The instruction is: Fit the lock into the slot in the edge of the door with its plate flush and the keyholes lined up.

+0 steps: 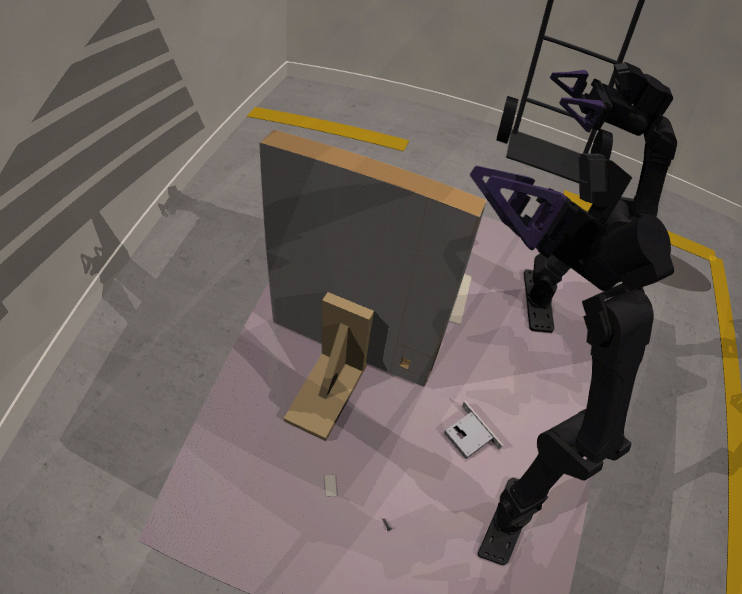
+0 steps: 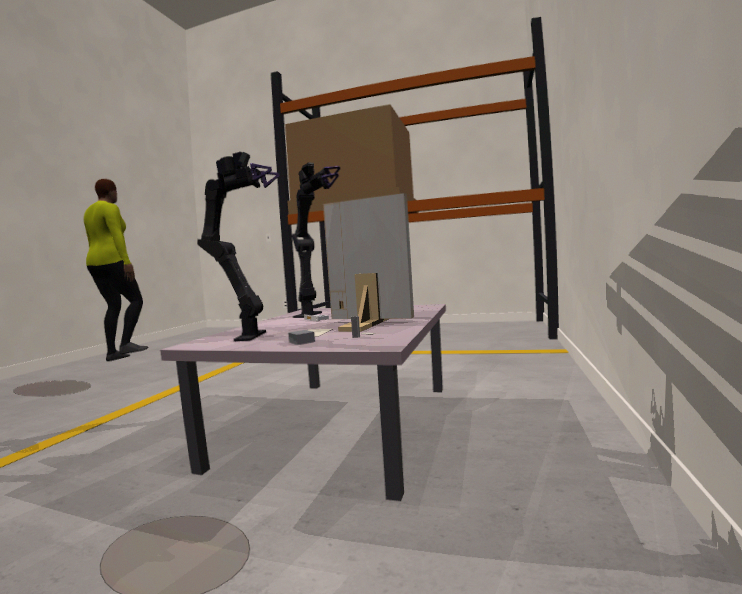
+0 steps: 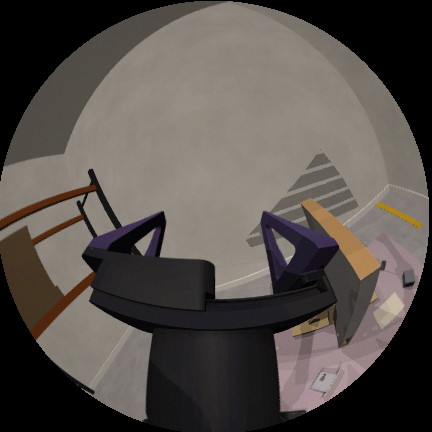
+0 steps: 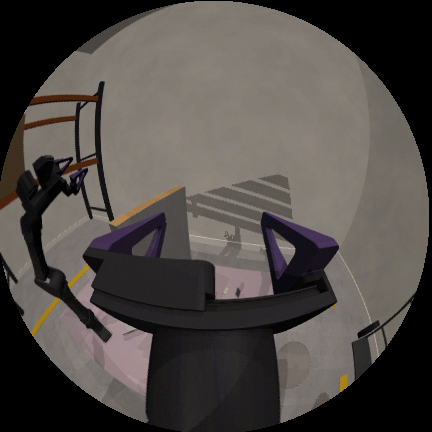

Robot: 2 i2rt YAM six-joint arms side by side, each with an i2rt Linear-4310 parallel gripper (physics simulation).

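Where they show: left gripper, between the fingertips: [image 1: 479,175] [image 2: 339,170] [image 3: 212,216] [image 4: 79,162]; right gripper, between the fingertips: [image 1: 555,87] [image 2: 275,171] [image 4: 213,216]; left arm's base, origin of its link: [image 1: 507,521] [image 4: 97,327]; right arm's base, origin of its link: [image 1: 538,301] [image 2: 250,336].
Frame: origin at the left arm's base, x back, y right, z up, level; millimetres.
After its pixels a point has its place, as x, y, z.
Note:
The grey door [image 1: 346,235] {-508, 215, 394} [image 2: 374,247] {-535, 259, 327} [image 3: 356,300] {-300, 222, 474} [image 4: 175,225] {-575, 258, 391} stands upright, with a small square keyhole opening [image 1: 404,363] {-358, 228, 65} [image 2: 340,304] {-348, 257, 84} low near its arm-side edge. The slot in that edge cannot be made out. The lock [image 1: 470,435] {-159, 152, 19} [image 2: 316,317] {-192, 219, 20} [image 3: 325,381] is a pale metal case with a dark keyhole. It lies flat on the table apart from the door, its long plate on the side away from the door. My left gripper [image 1: 479,174] {-298, 82, 725} [image 2: 336,175] {-298, 82, 725} [image 3: 212,216] {-298, 82, 725} is open and empty, high beside the door's top corner. My right gripper [image 1: 556,87] {-258, 547, 645} [image 2: 274,172] {-258, 547, 645} [image 4: 213,216] {-258, 547, 645} is open and empty, high and farther from the lock.
Wooden stands [image 1: 326,396] {-478, 97, 23} [image 2: 366,303] {-501, 305, 91} brace the door on both faces. A dark block [image 2: 301,336] {-436, 714, 27} [image 3: 408,278], a pale sheet [image 1: 461,300] {-309, 502, 1} [image 3: 389,311], a small pale piece [image 1: 331,485] {-377, -79, 2} and a small dark pin [image 1: 386,524] {-237, -110, 6} lie on the pink table [image 1: 204,489] {-605, -227, 0} [image 2: 278,357] {-419, 828, -20}.

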